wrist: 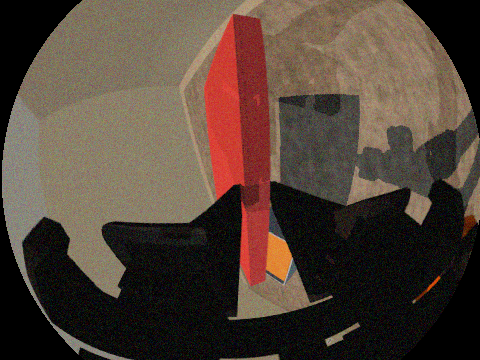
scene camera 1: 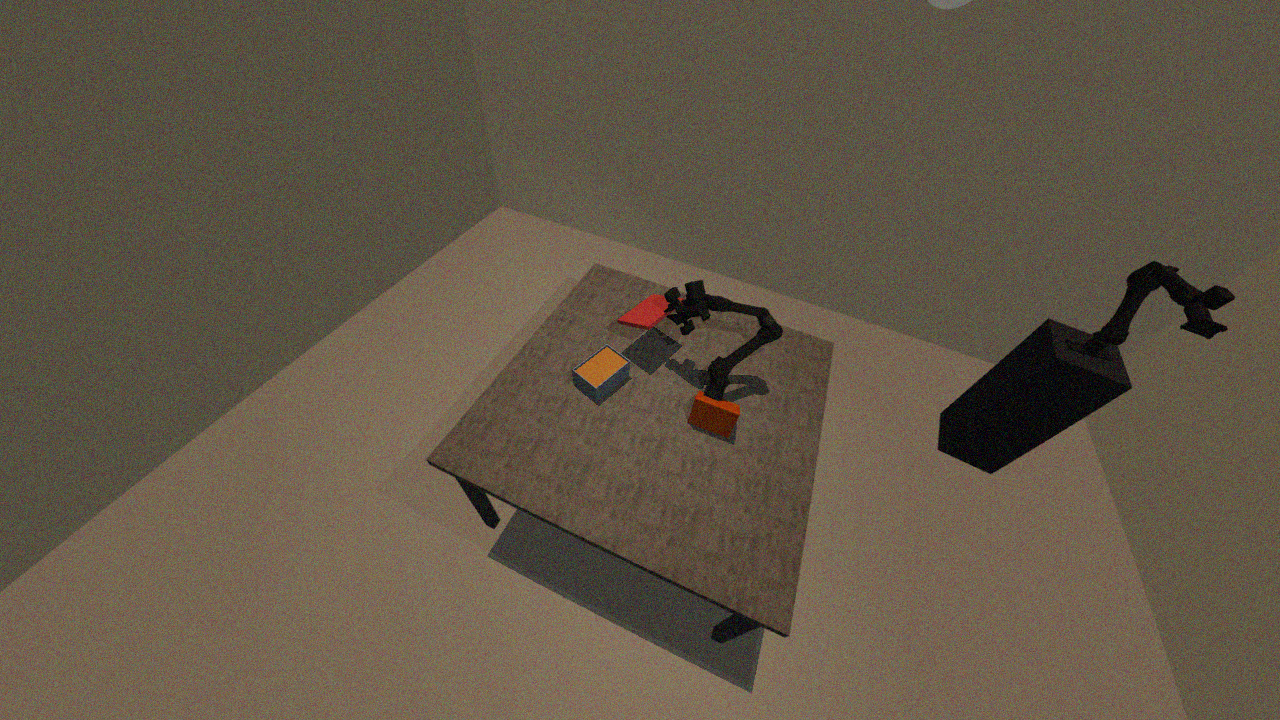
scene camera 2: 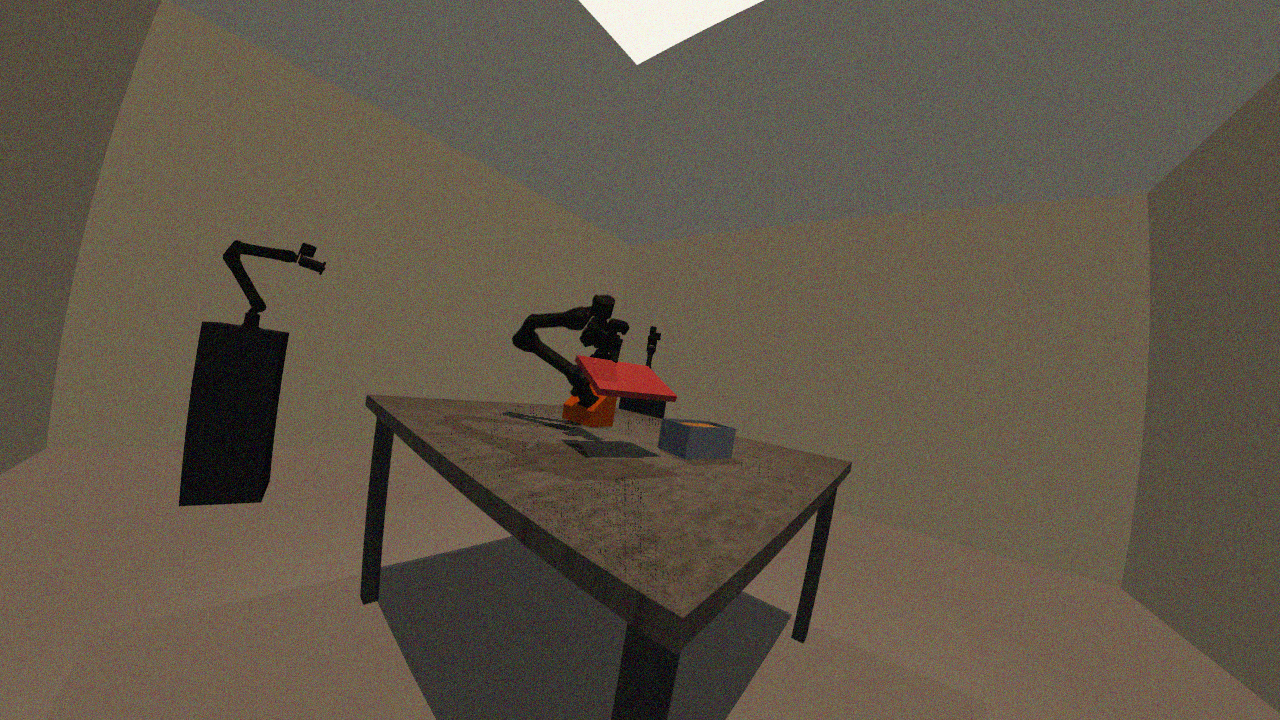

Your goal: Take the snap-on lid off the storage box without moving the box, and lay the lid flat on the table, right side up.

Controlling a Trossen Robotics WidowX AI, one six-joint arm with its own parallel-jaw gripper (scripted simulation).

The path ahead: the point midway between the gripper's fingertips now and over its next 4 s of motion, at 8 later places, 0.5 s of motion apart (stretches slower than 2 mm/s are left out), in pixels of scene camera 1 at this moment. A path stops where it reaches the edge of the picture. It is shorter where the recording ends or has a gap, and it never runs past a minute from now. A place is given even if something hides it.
My gripper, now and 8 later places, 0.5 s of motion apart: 665, 313; 670, 310; 674, 306; 678, 305; 677, 308; 676, 310; 676, 312; 675, 314; 675, 316
